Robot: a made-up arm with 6 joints.
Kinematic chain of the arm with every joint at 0, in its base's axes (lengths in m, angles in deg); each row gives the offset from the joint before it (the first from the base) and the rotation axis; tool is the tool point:
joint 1: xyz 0 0 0.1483 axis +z
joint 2: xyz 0 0.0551 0 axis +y
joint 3: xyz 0 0 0.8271 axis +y
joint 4: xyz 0 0 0.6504 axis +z
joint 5: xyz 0 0 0 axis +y
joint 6: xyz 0 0 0.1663 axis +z
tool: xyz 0 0 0
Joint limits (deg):
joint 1: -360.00..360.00
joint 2: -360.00..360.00
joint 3: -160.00..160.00
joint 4: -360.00..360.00
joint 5: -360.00..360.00
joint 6: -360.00..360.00
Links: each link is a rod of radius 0.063 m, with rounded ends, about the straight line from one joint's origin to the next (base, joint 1, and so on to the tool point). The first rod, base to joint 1, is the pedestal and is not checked.
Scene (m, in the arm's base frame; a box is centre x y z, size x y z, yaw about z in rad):
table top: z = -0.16
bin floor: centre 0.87 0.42 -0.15 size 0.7 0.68 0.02 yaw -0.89
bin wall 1: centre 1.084 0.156 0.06 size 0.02 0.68 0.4 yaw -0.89
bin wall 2: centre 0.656 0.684 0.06 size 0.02 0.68 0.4 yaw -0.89
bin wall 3: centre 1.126 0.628 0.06 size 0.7 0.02 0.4 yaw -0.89
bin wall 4: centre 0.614 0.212 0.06 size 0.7 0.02 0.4 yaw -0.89
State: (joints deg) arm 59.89 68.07 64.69 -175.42 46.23 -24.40
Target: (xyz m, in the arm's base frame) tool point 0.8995 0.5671 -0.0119
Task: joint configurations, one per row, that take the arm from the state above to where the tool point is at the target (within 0.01 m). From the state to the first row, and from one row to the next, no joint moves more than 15 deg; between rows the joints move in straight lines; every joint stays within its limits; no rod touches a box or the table.
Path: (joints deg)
1: 63.22 60.53 74.03 -187.02 54.20 -12.20
2: 66.54 52.99 83.36 -198.62 62.18 0.00
3: 69.87 45.46 92.70 -210.23 70.15 12.20
4: 56.71 39.62 95.11 -197.02 63.36 0.00
5: 43.54 33.79 97.52 -183.81 56.56 -12.20
6: 30.38 27.96 99.93 -170.60 49.77 -24.40
7: 30.35 40.37 102.26 -170.62 48.07 -24.40
8: 30.32 52.78 104.58 -170.63 46.37 -24.40

